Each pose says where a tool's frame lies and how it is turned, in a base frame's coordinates. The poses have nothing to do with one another.
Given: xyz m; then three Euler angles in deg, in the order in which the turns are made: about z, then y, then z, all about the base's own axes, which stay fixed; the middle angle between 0 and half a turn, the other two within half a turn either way.
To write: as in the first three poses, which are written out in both.
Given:
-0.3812 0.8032 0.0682 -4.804 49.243 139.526
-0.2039 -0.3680 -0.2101 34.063 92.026 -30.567
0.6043 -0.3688 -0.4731 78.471 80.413 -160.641
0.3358 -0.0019 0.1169 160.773 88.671 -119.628
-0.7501 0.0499 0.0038 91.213 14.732 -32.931
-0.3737 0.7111 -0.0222 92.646 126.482 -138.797
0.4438 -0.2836 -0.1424 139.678 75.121 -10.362
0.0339 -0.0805 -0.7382 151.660 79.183 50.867
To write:
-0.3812 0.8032 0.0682 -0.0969 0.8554 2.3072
-0.2039 -0.3680 -0.2101 1.6339 0.9754 1.0895
0.6043 -0.3688 -0.4731 1.4001 0.1984 -1.2669
0.3358 -0.0019 0.1169 1.5005 -1.2345 -0.4507
-0.7501 0.0499 0.0038 0.2571 -0.0054 1.0165
-0.3737 0.7111 -0.0222 2.2080 -0.0371 -0.8791
0.4438 -0.2836 -0.1424 1.1812 -0.8284 1.6837
0.0339 -0.0805 -0.7382 1.1881 -1.0442 2.7935

